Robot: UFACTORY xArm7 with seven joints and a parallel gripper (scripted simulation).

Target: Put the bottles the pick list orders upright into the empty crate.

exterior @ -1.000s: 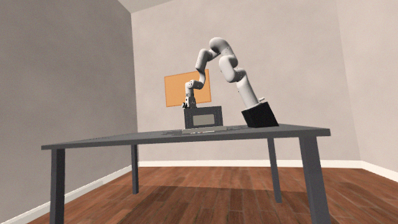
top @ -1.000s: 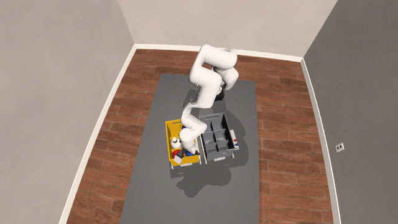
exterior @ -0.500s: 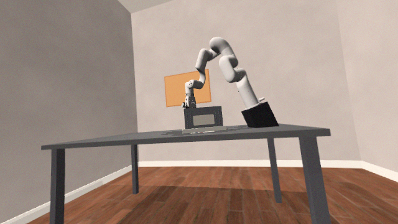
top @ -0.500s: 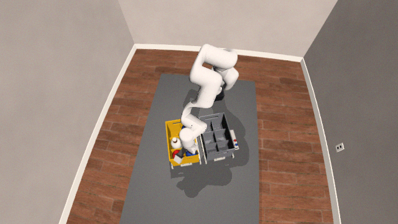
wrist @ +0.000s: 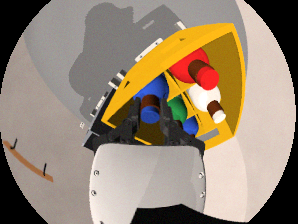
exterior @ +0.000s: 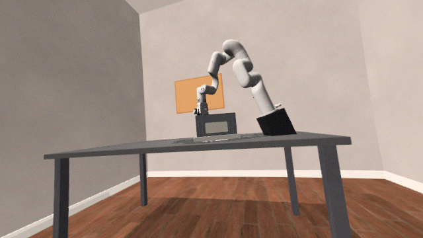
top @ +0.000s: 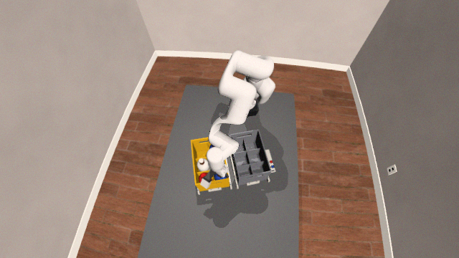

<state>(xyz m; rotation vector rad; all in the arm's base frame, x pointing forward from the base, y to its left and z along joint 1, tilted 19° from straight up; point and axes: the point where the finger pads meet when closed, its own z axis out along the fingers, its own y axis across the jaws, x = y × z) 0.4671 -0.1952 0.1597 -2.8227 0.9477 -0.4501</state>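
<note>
Right now the green bottle is 80 mm behind my hand, 10 mm to the right of it and 70 mm below it. The rest, counted from my hand: yellow crate: 80 mm behind, 60 mm to the right, 70 mm below; white bottle: 80 mm behind, 100 mm to the right, 70 mm below; red-label bottle: 10 mm ahead, 90 mm to the right, 70 mm below.
</note>
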